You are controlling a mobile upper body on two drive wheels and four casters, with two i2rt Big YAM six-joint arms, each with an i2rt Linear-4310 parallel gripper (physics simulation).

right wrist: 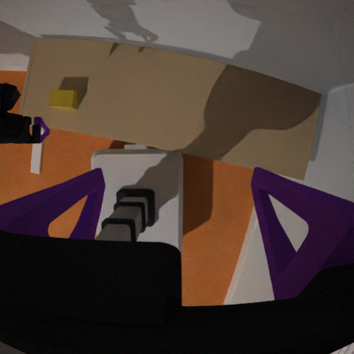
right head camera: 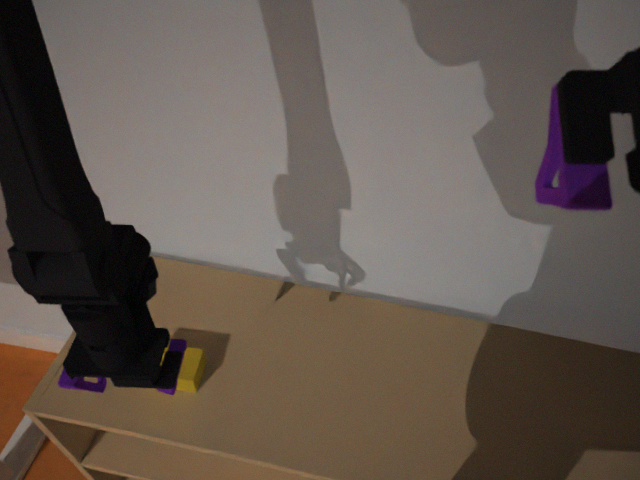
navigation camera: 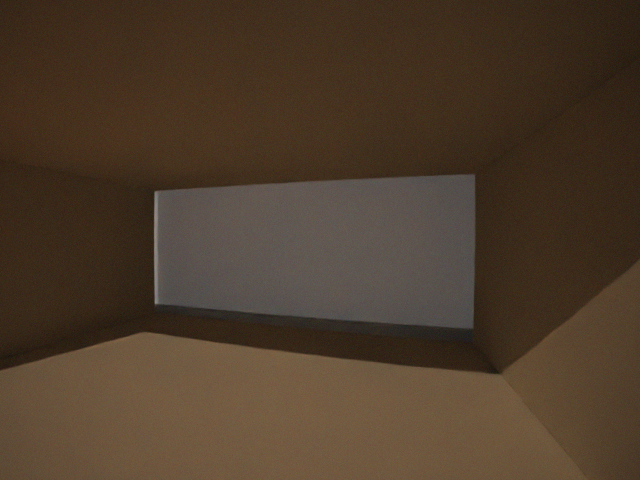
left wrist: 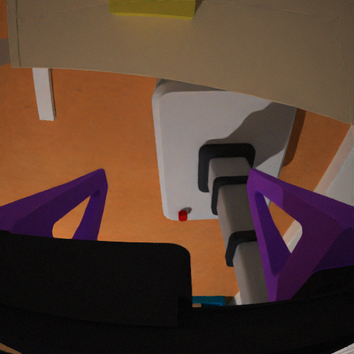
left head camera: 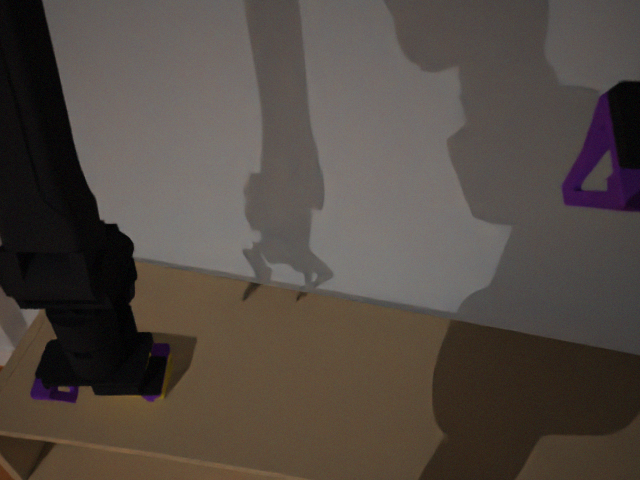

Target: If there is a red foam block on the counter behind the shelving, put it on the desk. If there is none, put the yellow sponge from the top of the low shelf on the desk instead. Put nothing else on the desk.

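Places are measured from the left arm's base along level axes (x ahead, y left, z up), in metres.
Pixels of known places: left gripper, fingertip midpoint: [right head camera: 139, 389] [left head camera: 115, 397]; right gripper, fingertip midpoint: [right head camera: 617, 193] [left head camera: 633, 197].
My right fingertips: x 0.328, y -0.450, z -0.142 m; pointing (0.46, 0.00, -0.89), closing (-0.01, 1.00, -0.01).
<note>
Behind a point stands the place of what it marks.
The yellow sponge [left head camera: 167, 378] @(x 0.518, y -0.070, z -0.784 m) [right head camera: 191, 369] @(x 0.511, y -0.060, z -0.755 m) [left wrist: 152, 8] [right wrist: 63, 99] lies on the top of the low shelf [left head camera: 310, 382] @(x 0.514, y -0.324, z -0.800 m) [right head camera: 336, 382] @(x 0.514, y -0.319, z -0.800 m) [left wrist: 125, 45] [right wrist: 150, 100], near its left end. My left gripper [left head camera: 105, 395] @(x 0.391, y -0.039, z -0.577 m) [right head camera: 126, 381] @(x 0.391, y -0.039, z -0.577 m) [left wrist: 176, 176] is open and empty. In the head views it hides much of the sponge; in the left wrist view the sponge is at the top edge, beyond the fingertips. My right gripper [right wrist: 177, 175] is open and empty, away from the sponge; part of it shows at the right of the head views. No red foam block, counter or desk shows.
A pale wall [left head camera: 361, 206] @(x 0.736, y -0.402, z -0.554 m) [right head camera: 387, 206] @(x 0.736, y -0.399, z -0.556 m) rises behind the shelf. My white base [left wrist: 180, 120] [right wrist: 107, 170], with a small red part [left wrist: 182, 215], stands at the shelf's front. A white bar [left wrist: 44, 95] [right wrist: 37, 157] lies near the shelf's left end. The navigation camera looks into a wooden compartment [navigation camera: 310, 413] @(x 0.538, y -0.214, z -1.331 m).
</note>
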